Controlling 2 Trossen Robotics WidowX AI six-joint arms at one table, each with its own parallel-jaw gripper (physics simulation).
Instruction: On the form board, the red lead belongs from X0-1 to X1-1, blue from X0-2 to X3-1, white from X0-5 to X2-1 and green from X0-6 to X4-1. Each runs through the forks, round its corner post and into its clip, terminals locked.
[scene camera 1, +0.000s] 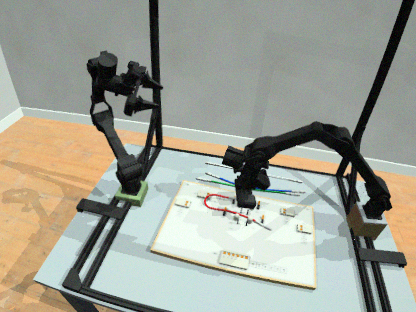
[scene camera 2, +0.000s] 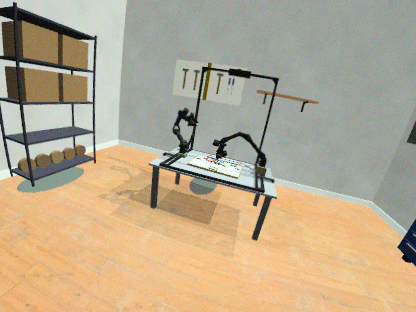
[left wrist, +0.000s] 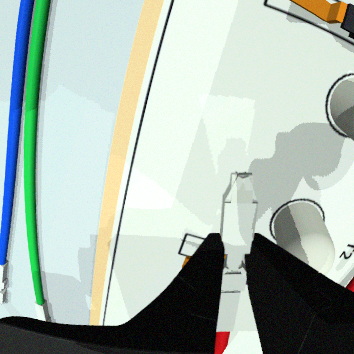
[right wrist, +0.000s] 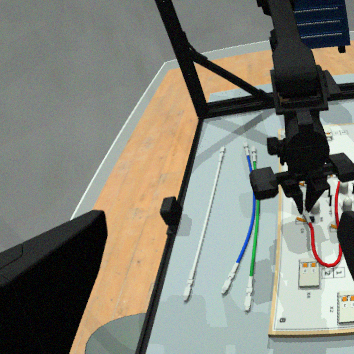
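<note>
With my right gripper open, I am holding nothing in it, and the right wrist view shows this gripper. My left gripper appears in the left wrist view, and the right wrist view shows it as well. There is also a green lead in the scene.
</note>
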